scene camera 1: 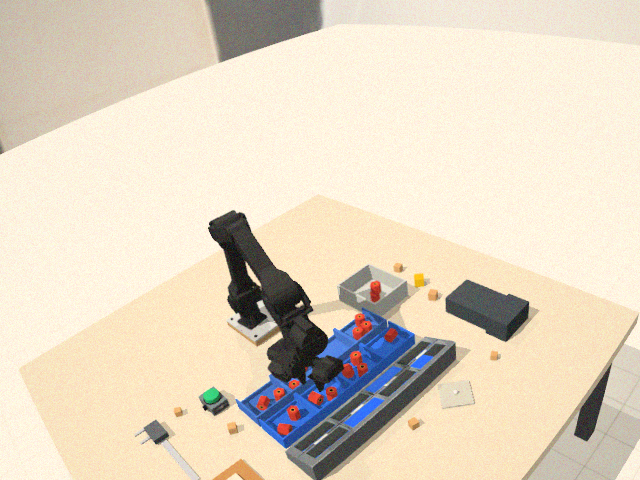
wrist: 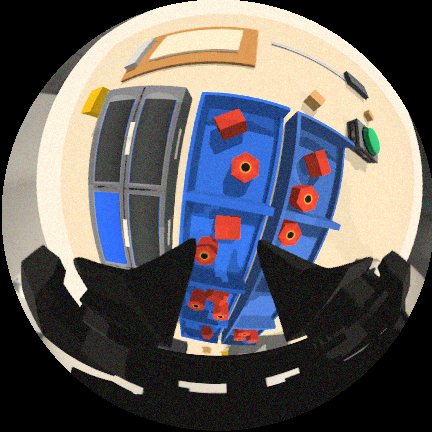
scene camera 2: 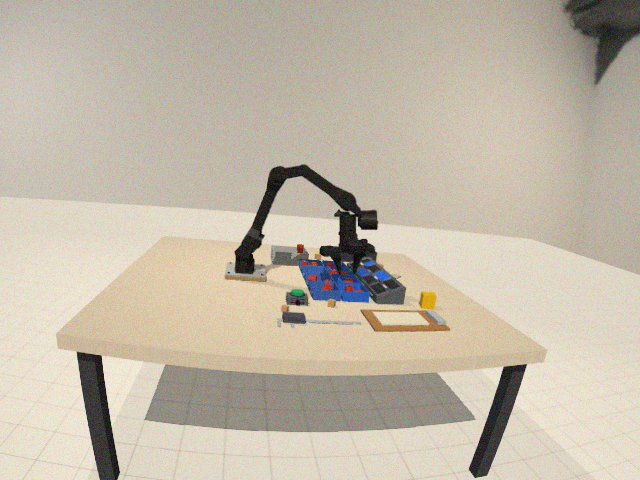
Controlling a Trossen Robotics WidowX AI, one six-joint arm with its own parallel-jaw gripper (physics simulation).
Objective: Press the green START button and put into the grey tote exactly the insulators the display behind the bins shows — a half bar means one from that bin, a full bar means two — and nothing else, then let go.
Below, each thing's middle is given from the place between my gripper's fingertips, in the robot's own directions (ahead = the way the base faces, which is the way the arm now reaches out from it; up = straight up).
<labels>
Right now my hand is 380 mm to the right of the grey tote (scene camera 1: 355, 290), 140 mm past it and 30 mm above it. Also, from my hand: display (scene camera 1: 356, 437) 130 mm ahead, 70 mm to the left, 30 mm below; then dark box (scene camera 1: 500, 315) 470 mm to the left, 180 mm ahead, 30 mm below; then grey plate (scene camera 1: 464, 397) 260 mm ahead, 200 mm to the left, 50 mm below.
</labels>
